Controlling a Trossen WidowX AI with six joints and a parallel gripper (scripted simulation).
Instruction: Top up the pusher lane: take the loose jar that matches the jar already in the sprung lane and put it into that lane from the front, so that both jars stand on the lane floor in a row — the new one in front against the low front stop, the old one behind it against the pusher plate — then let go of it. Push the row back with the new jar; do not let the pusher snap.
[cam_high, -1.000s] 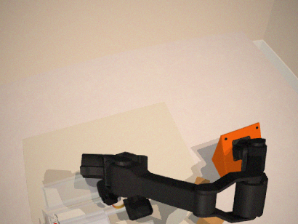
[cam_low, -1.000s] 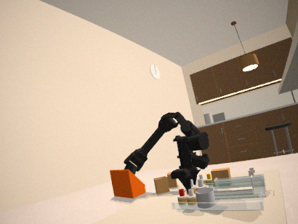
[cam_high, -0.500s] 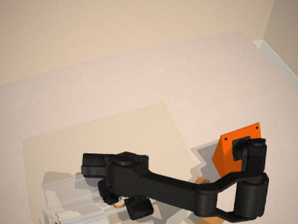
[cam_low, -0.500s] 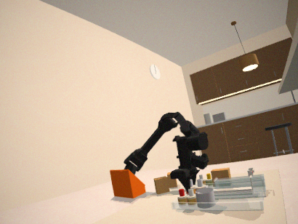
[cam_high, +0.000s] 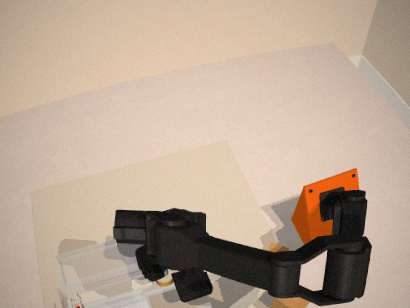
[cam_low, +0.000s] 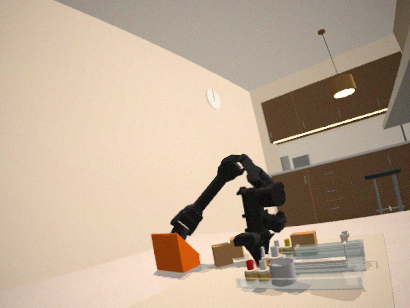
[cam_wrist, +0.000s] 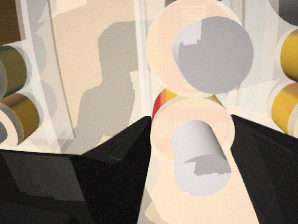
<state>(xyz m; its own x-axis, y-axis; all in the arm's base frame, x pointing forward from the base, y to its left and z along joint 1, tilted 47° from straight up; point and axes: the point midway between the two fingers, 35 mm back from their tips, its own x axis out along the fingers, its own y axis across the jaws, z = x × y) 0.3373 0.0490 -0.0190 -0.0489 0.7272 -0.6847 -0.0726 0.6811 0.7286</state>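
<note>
Now: gripper tip 90 mm short of the grey cylinder and 70 mm to the left of it. Also, from my gripper tip: red mark: 220 mm ahead, 50 mm to the left, 40 mm above.
</note>
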